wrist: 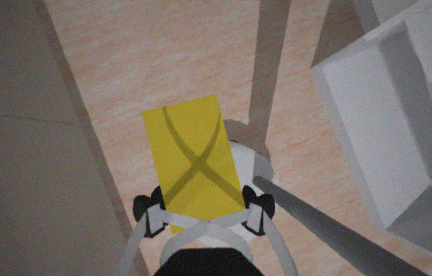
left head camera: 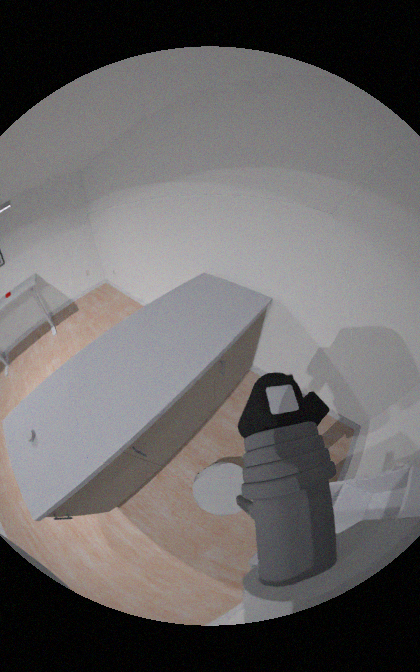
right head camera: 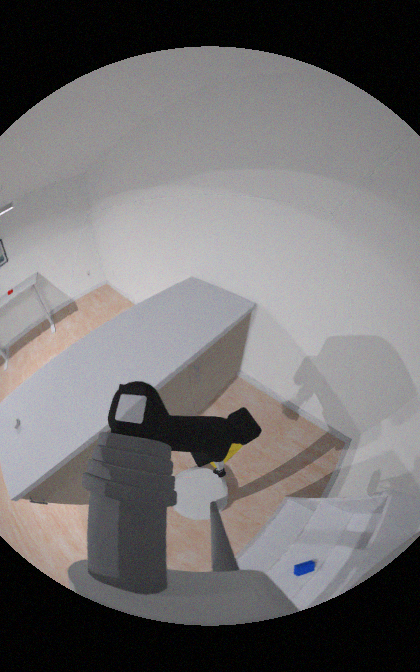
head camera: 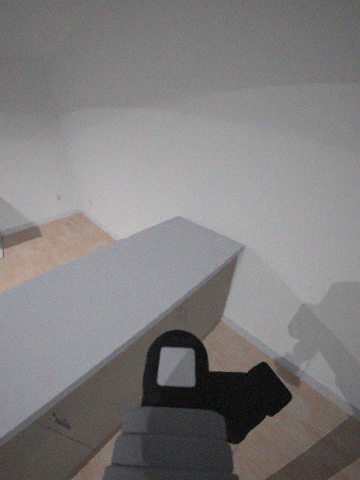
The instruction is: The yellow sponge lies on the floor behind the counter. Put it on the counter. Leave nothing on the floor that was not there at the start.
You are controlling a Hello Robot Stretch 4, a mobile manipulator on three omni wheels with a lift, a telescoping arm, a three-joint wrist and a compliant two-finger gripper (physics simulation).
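Frame: origin at the robot's base, x ahead, y left, z up, level; metres.
Seen in the pictures: gripper, fingertip midpoint: (wrist: 204, 201).
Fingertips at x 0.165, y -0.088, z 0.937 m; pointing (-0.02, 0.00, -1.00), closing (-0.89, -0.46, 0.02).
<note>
A point is followed by its place in that frame.
The yellow sponge (right head camera: 233, 452) (wrist: 197, 155) @(x 0.192, y -0.125, z 0.974 m) is between the fingers of my gripper (right head camera: 219, 468) (wrist: 204, 201) @(x 0.165, y -0.088, z 0.937 m), which is shut on it. In the wrist view the sponge sticks out past the fingertips, with floor seen below it. In the head view the black wrist hides nearly all of the sponge. The long grey-topped counter (head camera: 125, 290) @(x 0.646, y 0.256, z 0.883 m) (left head camera: 140, 360) (right head camera: 125, 345) runs diagonally on the left; its side (wrist: 40, 165) @(x 0.530, y 0.113, z 0.467 m) shows at the left of the wrist view. The gripper and sponge are raised on the floor side of the counter, beyond its long edge.
The white round base (left head camera: 220, 490) (right head camera: 200, 495) is on the floor beside the counter. A white shelf unit (right head camera: 265, 545) (wrist: 350, 137) @(x -0.383, y -0.447, z 0.073 m) stands on the right, with a blue block (right head camera: 304, 568). A wall meets the counter's far end. A table with a red object (left head camera: 8, 294) (right head camera: 10, 292) stands far left.
</note>
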